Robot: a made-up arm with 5 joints.
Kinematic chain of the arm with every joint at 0, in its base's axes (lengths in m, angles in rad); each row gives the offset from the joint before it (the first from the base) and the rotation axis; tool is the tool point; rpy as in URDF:
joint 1: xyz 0.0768 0 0.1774 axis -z
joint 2: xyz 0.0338 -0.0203 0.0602 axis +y
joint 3: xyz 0.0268 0 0.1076 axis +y
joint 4: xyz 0.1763 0 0.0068 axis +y
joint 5: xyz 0.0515 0.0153 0 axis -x
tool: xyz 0 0 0 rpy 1.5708 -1.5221 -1.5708
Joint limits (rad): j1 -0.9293..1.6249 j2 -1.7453..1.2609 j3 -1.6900..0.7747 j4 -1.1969..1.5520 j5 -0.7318..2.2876
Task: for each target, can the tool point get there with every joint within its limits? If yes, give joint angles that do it. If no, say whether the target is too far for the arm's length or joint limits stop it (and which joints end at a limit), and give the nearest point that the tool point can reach.
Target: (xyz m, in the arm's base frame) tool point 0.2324 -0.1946 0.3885
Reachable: yes | joints 0.8763 -0.2284 -0.0790 0.7016 1.0124
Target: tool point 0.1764 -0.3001 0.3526
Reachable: yes | joints 1.2347 0.3157 -0.2776 -0.4566 0.5904
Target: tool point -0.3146 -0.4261 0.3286
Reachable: no: too far | nearest point -0.1271 -0.2220 0.2874 | short by 0.280 m
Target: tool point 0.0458 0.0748 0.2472
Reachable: no: joint limits stop it (at a limit: joint 1, joint 3, joint 4) | nearest point 0.1498 0.0893 0.3408 | short by 0.141 m
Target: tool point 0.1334 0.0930 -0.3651
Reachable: no: too far | nearest point 0.1592 0.1020 0.0174 | short by 0.383 m
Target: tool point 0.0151 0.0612 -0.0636
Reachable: no: joint limits stop it (at a limit: joint 1, joint 2) | nearest point 0.1135 0.0407 0.0354 | short by 0.141 m
